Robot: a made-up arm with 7 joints.
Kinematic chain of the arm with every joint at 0, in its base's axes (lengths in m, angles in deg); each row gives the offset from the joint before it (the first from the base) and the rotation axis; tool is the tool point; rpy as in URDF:
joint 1: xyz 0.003 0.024 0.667 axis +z
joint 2: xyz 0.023 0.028 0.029 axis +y
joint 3: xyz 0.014 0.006 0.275 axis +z
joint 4: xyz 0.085 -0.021 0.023 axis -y
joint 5: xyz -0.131 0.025 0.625 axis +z
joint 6: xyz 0 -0.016 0.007 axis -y
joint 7: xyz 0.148 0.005 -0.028 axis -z
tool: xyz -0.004 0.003 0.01 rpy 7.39 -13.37 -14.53
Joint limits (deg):
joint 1: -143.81..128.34
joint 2: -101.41..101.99
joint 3: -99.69..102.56
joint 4: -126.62..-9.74
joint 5: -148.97..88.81
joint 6: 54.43..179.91
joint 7: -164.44..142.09
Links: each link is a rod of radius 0.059 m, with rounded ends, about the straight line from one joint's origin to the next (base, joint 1, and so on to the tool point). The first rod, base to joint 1, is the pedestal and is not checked.
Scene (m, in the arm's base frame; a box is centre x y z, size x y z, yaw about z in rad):
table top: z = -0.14
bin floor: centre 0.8 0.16 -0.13 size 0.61 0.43 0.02 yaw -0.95
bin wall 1: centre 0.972 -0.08 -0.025 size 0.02 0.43 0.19 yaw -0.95
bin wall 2: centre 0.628 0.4 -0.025 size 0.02 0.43 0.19 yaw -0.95
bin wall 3: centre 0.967 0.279 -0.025 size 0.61 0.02 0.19 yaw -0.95
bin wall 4: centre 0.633 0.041 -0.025 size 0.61 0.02 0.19 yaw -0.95
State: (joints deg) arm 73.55 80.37 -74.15 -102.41 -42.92 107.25 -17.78
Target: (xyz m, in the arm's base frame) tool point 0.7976 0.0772 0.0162
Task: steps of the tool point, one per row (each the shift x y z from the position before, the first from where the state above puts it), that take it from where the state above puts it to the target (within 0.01 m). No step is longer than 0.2 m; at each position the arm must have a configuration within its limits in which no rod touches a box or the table.
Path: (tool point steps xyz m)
1: 0.0078 -0.0130 -0.1585
2: -0.0275 -0.0227 -0.1618
3: -0.0546 -0.0169 -0.1441

